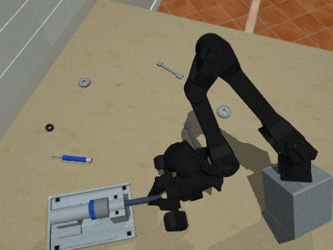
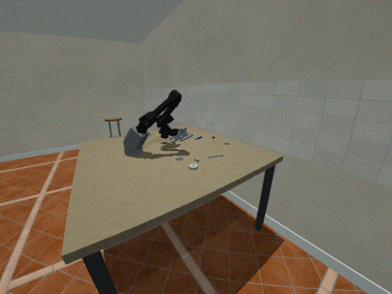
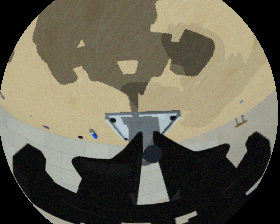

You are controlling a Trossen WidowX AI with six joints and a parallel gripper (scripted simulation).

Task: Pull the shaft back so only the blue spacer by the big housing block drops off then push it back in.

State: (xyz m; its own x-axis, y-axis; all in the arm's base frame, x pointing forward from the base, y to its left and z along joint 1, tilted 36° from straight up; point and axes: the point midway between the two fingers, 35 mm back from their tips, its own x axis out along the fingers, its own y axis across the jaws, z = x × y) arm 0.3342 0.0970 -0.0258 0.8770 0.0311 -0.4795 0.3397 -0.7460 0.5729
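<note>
My gripper is now 70 mm short of the dark shaft and 30 mm to the right of it. The rest, counted from my hand: grey spacer: 130 mm ahead, 50 mm to the left; then blue spacer: 150 mm ahead, 60 mm to the left.
</note>
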